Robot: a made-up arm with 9 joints. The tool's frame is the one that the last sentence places.
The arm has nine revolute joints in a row. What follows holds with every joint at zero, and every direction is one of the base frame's. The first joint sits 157.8 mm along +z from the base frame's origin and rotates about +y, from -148.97 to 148.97 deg. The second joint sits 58.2 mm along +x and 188.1 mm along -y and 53.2 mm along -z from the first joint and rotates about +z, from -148.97 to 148.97 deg. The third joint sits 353.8 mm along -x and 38.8 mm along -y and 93.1 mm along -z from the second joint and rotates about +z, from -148.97 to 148.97 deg. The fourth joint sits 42.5 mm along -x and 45.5 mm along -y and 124.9 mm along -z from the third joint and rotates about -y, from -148.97 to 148.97 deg. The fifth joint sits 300.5 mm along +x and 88.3 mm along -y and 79.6 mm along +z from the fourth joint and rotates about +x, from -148.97 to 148.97 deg. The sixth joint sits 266 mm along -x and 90.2 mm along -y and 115.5 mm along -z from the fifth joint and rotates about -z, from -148.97 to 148.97 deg. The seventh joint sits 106.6 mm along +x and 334 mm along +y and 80.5 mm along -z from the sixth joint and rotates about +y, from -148.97 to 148.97 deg. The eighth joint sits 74.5 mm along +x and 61.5 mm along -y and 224.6 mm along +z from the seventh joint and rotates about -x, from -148.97 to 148.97 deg. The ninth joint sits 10.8 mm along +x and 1.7 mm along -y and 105.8 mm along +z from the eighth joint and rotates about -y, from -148.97 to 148.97 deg. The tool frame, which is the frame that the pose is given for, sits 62.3 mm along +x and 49.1 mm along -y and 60.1 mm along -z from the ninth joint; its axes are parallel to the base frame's.
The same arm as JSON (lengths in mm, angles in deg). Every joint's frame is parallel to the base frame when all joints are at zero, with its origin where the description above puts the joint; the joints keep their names.
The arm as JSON. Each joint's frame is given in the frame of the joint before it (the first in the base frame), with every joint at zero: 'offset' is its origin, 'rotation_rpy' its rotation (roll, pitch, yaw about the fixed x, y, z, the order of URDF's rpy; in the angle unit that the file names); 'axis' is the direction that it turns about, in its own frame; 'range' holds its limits. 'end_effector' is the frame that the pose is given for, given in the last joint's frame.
{"length_unit": "mm", "angle_unit": "deg", "chain": [
  {"id": "joint 1", "offset": [0.0, 0.0, 157.8], "rotation_rpy": [0.0, 0.0, 0.0], "axis": [0.0, 1.0, 0.0], "range": [-148.97, 148.97]},
  {"id": "joint 2", "offset": [58.2, -188.1, -53.2], "rotation_rpy": [0.0, 0.0, 0.0], "axis": [0.0, 0.0, 1.0], "range": [-148.97, 148.97]},
  {"id": "joint 3", "offset": [-353.8, -38.8, -93.1], "rotation_rpy": [0.0, 0.0, 0.0], "axis": [0.0, 0.0, 1.0], "range": [-148.97, 148.97]},
  {"id": "joint 4", "offset": [-42.5, -45.5, -124.9], "rotation_rpy": [0.0, 0.0, 0.0], "axis": [0.0, -1.0, 0.0], "range": [-148.97, 148.97]},
  {"id": "joint 5", "offset": [300.5, -88.3, 79.6], "rotation_rpy": [0.0, 0.0, 0.0], "axis": [1.0, 0.0, 0.0], "range": [-148.97, 148.97]},
  {"id": "joint 6", "offset": [-266.0, -90.2, -115.5], "rotation_rpy": [0.0, 0.0, 0.0], "axis": [0.0, 0.0, -1.0], "range": [-148.97, 148.97]},
  {"id": "joint 7", "offset": [106.6, 334.0, -80.5], "rotation_rpy": [0.0, 0.0, 0.0], "axis": [0.0, 1.0, 0.0], "range": [-148.97, 148.97]},
  {"id": "joint 8", "offset": [74.5, -61.5, 224.6], "rotation_rpy": [0.0, 0.0, 0.0], "axis": [-1.0, 0.0, 0.0], "range": [-148.97, 148.97]},
  {"id": "joint 9", "offset": [10.8, -1.7, 105.8], "rotation_rpy": [0.0, 0.0, 0.0], "axis": [0.0, -1.0, 0.0], "range": [-148.97, 148.97]}
], "end_effector": {"offset": [62.3, -49.1, -60.1], "rotation_rpy": [0.0, 0.0, 0.0]}}

